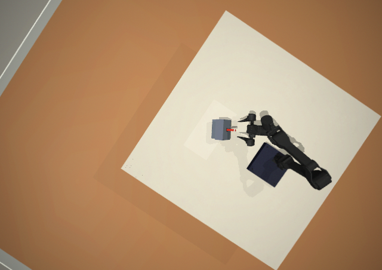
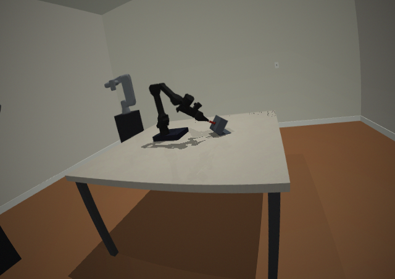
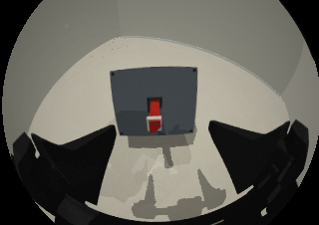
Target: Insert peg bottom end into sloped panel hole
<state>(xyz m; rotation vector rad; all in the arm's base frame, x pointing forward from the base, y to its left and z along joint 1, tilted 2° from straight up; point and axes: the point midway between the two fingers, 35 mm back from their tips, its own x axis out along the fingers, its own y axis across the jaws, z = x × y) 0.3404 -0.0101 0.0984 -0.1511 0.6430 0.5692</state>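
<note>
The red peg lies 2 cm to the left of my gripper tip, 2 cm below it and 2 cm ahead of it. Also, from my gripper tip: blue-grey sloped panel 6 cm below, 6 cm ahead, 5 cm to the left.
</note>
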